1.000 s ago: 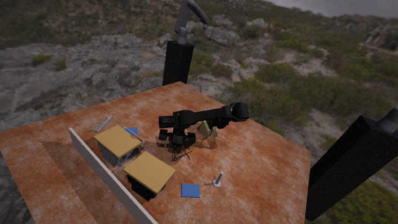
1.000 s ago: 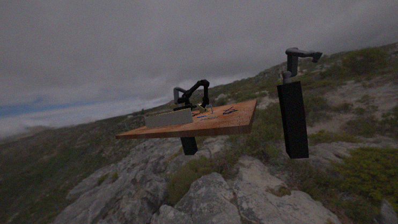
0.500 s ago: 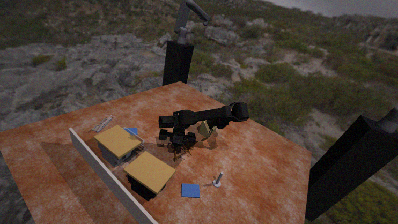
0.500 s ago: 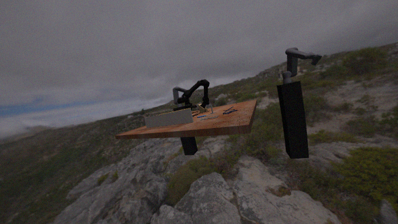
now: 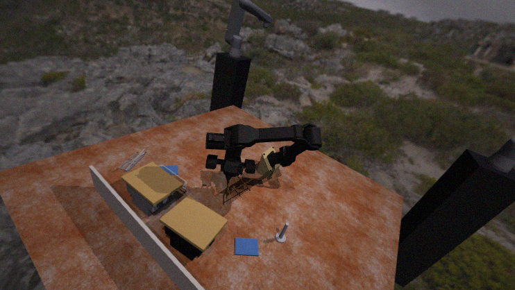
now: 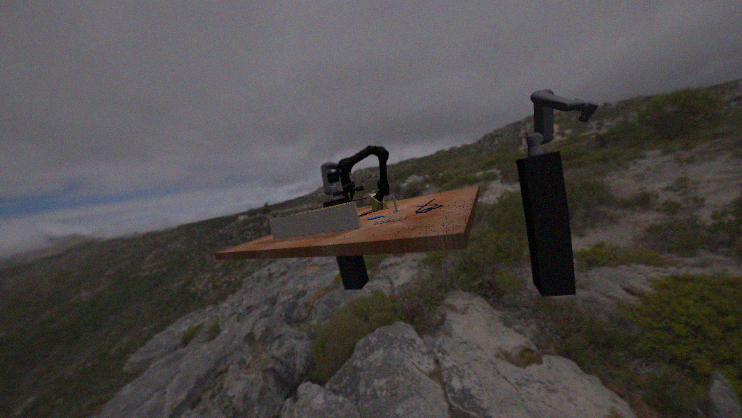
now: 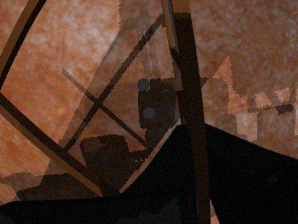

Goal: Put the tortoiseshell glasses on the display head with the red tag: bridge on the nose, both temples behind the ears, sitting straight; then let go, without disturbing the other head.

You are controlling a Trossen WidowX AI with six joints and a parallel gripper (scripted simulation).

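Right now my gripper tip is 29 cm to the right of the grey round base, 6 cm above it and 3 cm short of it. From my gripper tip the other things lie so: low white wall: 34 cm ahead, 8 cm to the right, 3 cm below.
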